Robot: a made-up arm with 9 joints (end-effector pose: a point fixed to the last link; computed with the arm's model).
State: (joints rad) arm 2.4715 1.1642 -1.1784 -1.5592 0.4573 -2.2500 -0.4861 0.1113 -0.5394
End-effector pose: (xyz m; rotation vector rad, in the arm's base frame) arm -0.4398 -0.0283 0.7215 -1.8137 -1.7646 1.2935
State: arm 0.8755 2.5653 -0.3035 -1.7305 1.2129 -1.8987 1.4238 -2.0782 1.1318
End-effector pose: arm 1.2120 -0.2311 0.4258 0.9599 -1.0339 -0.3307
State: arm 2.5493 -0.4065 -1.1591 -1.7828 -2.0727 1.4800 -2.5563 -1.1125 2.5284
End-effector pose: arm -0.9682 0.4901 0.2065 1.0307 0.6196 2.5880
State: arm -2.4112 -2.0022 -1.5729 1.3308 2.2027 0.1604 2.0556 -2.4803 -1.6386
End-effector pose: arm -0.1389 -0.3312 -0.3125 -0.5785 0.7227 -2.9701
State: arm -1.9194 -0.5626 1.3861 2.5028 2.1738 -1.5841 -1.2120 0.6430 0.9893
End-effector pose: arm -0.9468 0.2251 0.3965 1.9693 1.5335 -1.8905
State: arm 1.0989 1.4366 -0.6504 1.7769 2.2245 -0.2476 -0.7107 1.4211 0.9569
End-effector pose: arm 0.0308 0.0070 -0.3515 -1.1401 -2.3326 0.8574
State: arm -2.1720 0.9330 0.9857 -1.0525 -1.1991 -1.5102 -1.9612 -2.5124 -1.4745
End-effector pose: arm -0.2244 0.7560 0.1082 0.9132 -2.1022 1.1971
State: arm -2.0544 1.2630 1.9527 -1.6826 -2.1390 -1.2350 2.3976 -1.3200 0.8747
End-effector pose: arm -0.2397 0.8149 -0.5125 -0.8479 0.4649 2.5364
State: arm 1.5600 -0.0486 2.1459 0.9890 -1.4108 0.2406 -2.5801 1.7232 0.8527
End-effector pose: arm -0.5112 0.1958 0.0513 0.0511 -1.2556 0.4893
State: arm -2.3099 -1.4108 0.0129 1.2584 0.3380 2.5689 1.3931 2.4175 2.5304
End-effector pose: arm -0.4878 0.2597 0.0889 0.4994 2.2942 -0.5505
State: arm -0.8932 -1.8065 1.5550 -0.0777 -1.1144 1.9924 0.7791 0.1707 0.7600
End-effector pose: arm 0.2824 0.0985 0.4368 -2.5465 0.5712 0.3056
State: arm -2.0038 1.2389 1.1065 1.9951 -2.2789 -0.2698 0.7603 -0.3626 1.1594
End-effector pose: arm -0.4544 0.5280 0.4885 -1.0096 0.0798 -2.6014
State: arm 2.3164 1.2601 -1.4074 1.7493 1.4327 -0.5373 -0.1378 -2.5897 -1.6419
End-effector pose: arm 0.1614 -0.6501 0.4314 0.1556 1.5116 1.8887
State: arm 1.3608 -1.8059 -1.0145 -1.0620 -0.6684 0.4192 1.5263 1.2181 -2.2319
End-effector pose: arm -0.4330 0.1078 -0.0617 -0.6349 -0.4602 -1.3199
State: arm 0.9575 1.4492 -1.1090 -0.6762 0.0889 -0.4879 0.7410 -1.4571 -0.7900
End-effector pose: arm -0.4570 -0.0488 -0.3407 1.4540 1.2421 0.0667
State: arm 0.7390 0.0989 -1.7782 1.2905 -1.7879 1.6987 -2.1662 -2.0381 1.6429
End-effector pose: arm 0.2807 -0.9790 -0.1185 1.6667 -1.2659 -0.2658
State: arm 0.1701 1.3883 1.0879 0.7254 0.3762 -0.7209 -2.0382 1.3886 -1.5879
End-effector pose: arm 0.2315 0.3238 -0.6355 1.4809 0.8248 -1.2467
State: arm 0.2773 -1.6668 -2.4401 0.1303 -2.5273 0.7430 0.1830 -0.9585 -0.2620
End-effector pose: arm -0.1612 -0.0267 0.8180 1.7534 -1.9971 0.1586
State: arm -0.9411 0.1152 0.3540 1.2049 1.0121 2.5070 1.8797 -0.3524 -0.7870
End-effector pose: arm 0.0339 -0.0385 0.3520 1.0802 -2.9236 -0.0817
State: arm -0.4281 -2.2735 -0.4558 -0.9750 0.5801 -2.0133 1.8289 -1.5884 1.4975
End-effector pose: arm -0.0279 -0.6785 1.4423 -1.7991 0.7028 -1.2344
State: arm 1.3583 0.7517 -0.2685 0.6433 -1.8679 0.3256 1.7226 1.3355 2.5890
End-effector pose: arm -0.4638 -0.3730 -0.3781 -0.5538 1.6869 0.5450
